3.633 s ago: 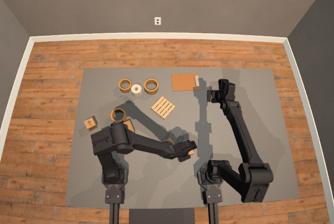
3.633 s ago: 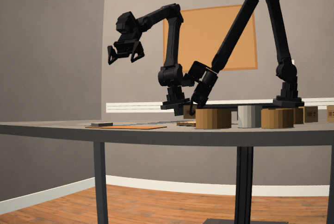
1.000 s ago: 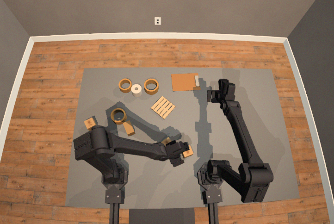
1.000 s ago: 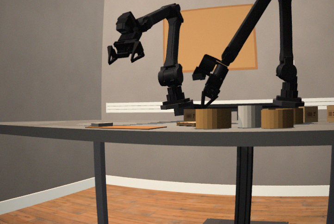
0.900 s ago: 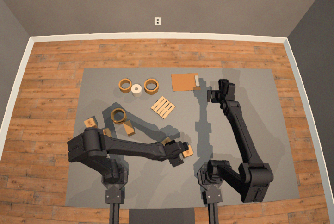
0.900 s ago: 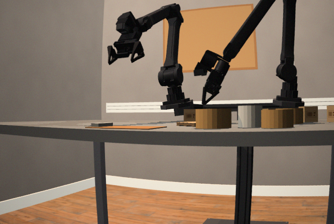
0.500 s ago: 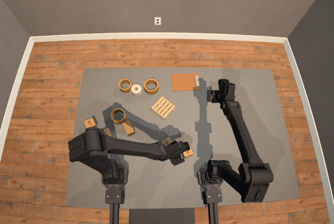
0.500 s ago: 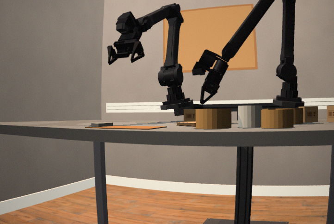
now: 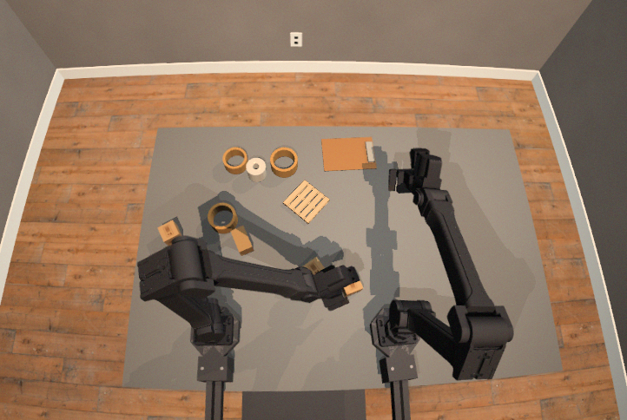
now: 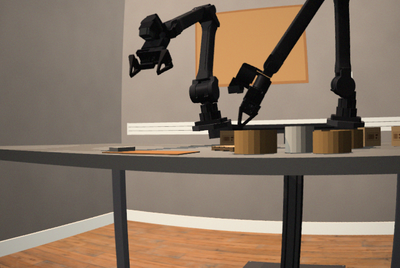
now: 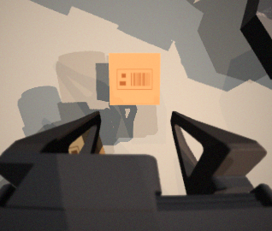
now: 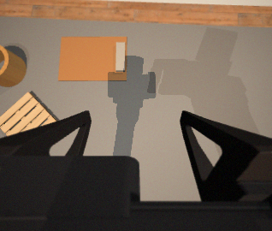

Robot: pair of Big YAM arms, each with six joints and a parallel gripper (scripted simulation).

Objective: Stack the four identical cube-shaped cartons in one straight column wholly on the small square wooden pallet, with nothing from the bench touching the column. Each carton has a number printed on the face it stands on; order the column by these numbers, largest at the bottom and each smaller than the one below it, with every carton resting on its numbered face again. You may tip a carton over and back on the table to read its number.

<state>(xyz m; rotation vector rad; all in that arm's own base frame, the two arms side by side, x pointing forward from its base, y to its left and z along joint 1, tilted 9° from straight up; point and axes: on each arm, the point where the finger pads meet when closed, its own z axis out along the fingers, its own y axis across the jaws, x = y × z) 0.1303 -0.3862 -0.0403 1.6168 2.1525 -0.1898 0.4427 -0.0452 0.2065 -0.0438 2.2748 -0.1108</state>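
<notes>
Right now the carton is 50 mm below my left hand, 40 mm to the right of it and 20 mm ahead of it. From my left hand the other things lie so: wooden pallet (320 mm ahead, 100 mm to the left, 70 mm below).
</notes>
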